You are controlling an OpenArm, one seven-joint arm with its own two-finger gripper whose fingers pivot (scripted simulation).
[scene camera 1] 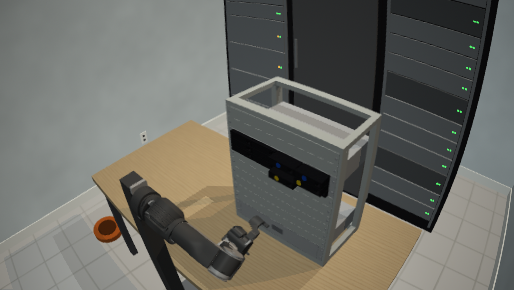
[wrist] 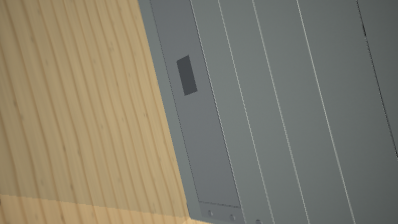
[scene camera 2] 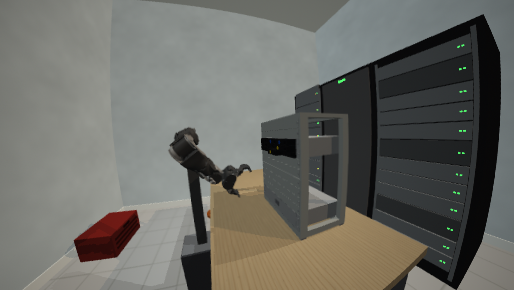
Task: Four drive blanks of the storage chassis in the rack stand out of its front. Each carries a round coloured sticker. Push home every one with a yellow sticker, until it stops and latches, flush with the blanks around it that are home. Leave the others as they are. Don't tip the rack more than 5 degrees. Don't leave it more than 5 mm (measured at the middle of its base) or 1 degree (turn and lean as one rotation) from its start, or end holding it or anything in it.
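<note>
Scene camera 1 lets me see my gripper [scene camera 1: 253, 236]. In scene camera 2 I can see an arm post [scene camera 2: 194, 182].
</note>
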